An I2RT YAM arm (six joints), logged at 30 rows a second.
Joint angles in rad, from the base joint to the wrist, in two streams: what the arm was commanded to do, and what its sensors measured. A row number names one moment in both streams.
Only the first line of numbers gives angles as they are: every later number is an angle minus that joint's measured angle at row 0.
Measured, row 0:
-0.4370, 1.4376, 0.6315, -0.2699, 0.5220, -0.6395
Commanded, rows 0 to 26:
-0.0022, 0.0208, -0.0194, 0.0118, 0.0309, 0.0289
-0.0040, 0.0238, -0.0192, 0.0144, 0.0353, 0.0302
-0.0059, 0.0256, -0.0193, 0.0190, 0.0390, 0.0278
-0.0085, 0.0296, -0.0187, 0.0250, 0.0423, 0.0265
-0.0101, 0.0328, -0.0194, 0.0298, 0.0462, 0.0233
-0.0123, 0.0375, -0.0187, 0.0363, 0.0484, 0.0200
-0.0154, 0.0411, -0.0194, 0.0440, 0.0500, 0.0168
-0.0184, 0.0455, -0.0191, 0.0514, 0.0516, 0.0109
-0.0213, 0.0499, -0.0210, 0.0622, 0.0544, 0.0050
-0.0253, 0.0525, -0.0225, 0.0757, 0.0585, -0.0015
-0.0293, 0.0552, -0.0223, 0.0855, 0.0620, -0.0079
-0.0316, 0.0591, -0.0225, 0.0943, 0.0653, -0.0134
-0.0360, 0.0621, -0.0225, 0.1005, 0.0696, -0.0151
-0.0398, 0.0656, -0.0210, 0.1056, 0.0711, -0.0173
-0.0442, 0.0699, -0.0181, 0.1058, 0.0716, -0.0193
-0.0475, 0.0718, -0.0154, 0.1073, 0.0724, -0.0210
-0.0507, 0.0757, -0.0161, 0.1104, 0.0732, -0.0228
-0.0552, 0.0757, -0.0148, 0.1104, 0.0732, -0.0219
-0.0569, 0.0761, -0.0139, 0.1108, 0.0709, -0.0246
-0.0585, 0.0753, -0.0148, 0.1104, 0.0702, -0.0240
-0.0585, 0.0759, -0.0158, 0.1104, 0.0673, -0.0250
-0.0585, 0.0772, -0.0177, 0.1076, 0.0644, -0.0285
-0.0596, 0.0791, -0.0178, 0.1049, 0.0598, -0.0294
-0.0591, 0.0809, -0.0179, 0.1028, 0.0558, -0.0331
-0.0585, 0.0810, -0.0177, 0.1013, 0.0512, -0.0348
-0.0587, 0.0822, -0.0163, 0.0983, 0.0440, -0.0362
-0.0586, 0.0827, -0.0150, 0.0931, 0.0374, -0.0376
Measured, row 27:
-0.0553, 0.0790, 0.0000, 0.0816, 0.0454, -0.0321
